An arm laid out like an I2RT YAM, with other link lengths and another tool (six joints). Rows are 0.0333 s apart.
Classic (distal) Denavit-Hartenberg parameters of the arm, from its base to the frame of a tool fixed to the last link. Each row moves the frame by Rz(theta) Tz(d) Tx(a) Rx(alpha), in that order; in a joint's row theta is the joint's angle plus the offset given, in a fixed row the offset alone. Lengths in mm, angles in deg.
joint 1: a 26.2; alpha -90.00; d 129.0; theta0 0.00
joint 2: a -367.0; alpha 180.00; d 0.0; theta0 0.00
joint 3: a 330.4; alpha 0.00; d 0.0; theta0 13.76
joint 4: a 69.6; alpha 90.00; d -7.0; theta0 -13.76
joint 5: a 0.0; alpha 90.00; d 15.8; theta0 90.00
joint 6: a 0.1; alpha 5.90; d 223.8; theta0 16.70
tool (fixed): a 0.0; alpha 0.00; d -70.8; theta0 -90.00
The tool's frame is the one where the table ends.
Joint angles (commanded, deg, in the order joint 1, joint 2, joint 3, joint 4, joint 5, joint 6), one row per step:
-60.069, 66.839, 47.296, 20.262, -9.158, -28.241
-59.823, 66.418, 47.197, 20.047, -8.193, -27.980
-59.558, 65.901, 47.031, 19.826, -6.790, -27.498
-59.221, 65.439, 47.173, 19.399, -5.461, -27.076
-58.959, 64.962, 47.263, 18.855, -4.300, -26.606
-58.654, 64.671, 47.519, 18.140, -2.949, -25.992
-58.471, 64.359, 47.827, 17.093, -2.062, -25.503
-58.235, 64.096, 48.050, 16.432, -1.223, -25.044
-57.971, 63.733, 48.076, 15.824, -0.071, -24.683
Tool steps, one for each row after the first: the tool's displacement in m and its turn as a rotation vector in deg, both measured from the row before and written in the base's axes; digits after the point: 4 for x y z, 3 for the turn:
-0.0016, 0.0014, 0.0012, 0.077, -0.268, -0.715
-0.0027, 0.0013, 0.0012, 0.194, -0.465, -1.130
-0.0019, 0.0013, 0.0029, 0.112, -0.449, -0.984
-0.0022, 0.0015, 0.0021, 0.267, -0.413, -0.889
-0.0018, 0.0006, 0.0017, 0.507, -0.439, -1.034
-0.0017, 0.0010, 0.0010, 0.644, -0.193, -0.697
-0.0012, 0.0010, 0.0014, 0.405, -0.298, -0.599
-0.0021, 0.0012, 0.0004, 0.383, -0.193, -0.886

